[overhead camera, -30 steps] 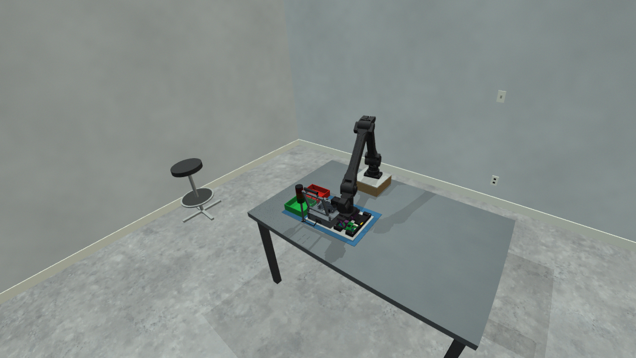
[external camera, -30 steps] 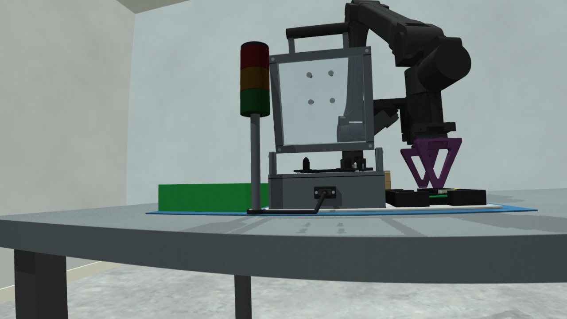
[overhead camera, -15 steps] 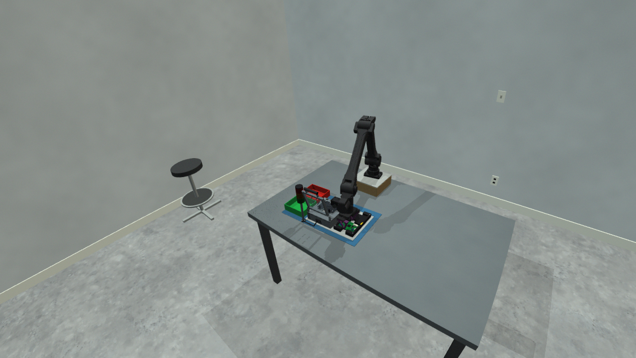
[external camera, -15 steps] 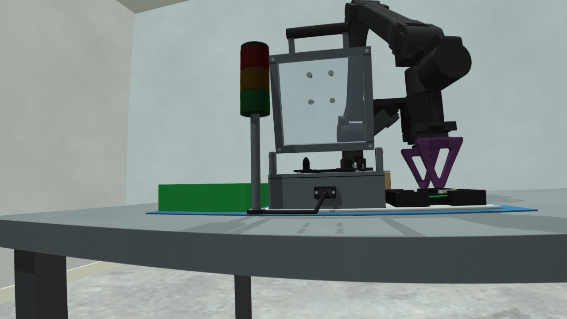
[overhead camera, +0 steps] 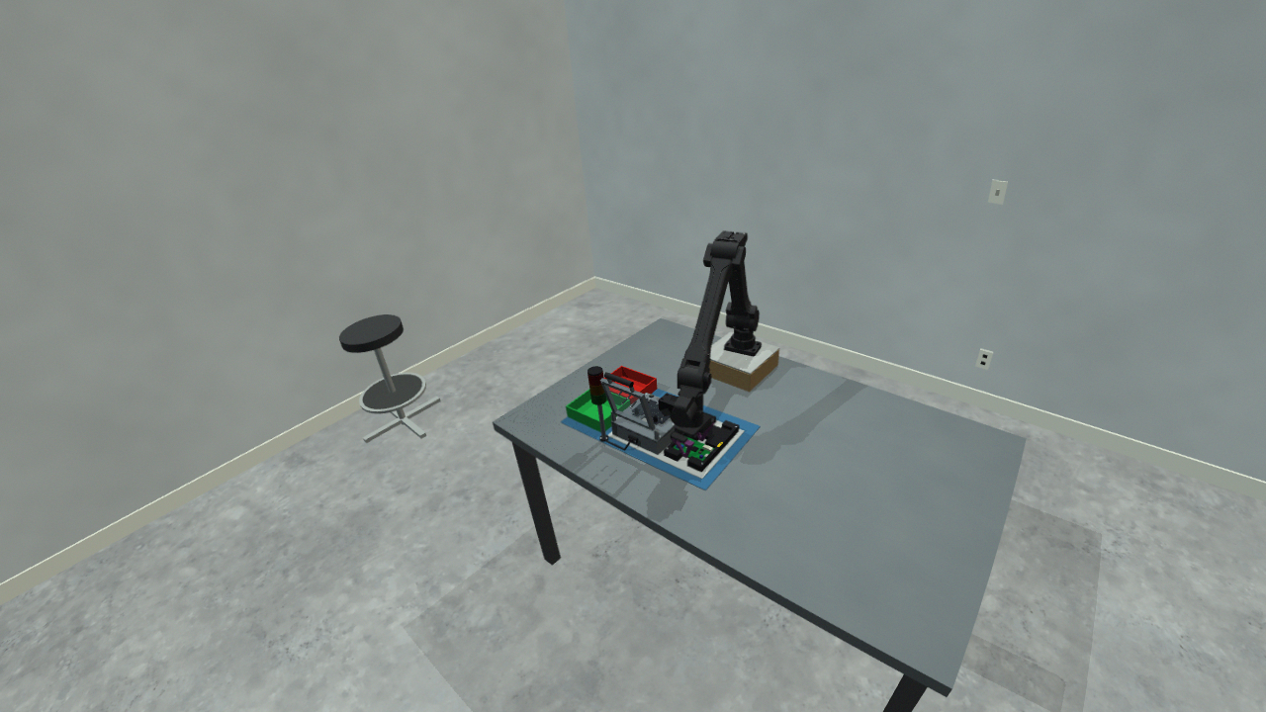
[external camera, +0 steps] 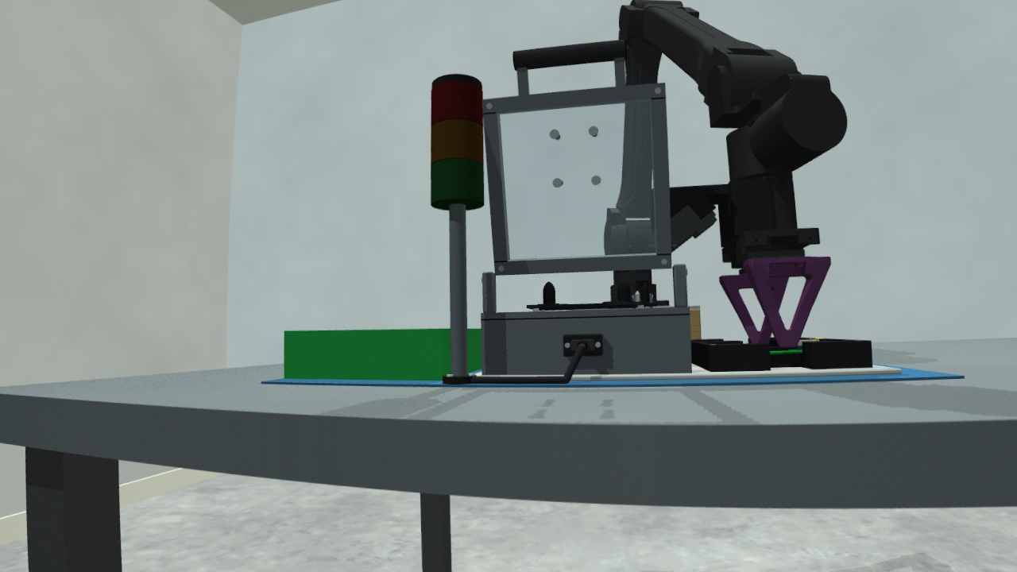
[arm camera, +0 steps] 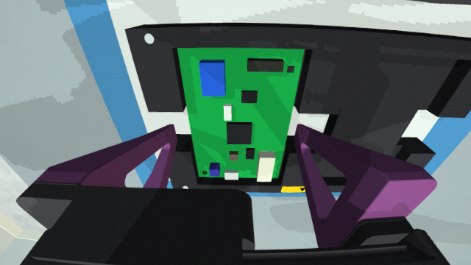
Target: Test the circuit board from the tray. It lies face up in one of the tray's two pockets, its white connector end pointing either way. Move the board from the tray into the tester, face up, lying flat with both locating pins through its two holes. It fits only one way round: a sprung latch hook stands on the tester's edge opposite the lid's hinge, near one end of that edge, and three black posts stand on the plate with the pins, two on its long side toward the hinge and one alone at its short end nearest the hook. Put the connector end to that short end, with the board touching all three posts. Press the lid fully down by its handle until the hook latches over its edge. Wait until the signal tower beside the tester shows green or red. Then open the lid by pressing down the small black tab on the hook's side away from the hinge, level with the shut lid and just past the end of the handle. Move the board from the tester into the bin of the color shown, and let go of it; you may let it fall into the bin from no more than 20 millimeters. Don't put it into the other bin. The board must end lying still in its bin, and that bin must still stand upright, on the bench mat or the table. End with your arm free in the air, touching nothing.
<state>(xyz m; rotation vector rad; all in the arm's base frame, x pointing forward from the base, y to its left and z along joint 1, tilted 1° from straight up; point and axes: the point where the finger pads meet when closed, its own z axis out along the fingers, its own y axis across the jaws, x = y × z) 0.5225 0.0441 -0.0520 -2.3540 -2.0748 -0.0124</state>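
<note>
Now: hand 10 mm above the green circuit board. Also, from my hand: black tester plate (160 mm to the right, 60 mm behind, 40 mm above); then black latch hook (120 mm behind, 100 mm to the right, 60 mm above); then clear lid (180 mm to the right, 150 mm above, 60 mm ahead).
</note>
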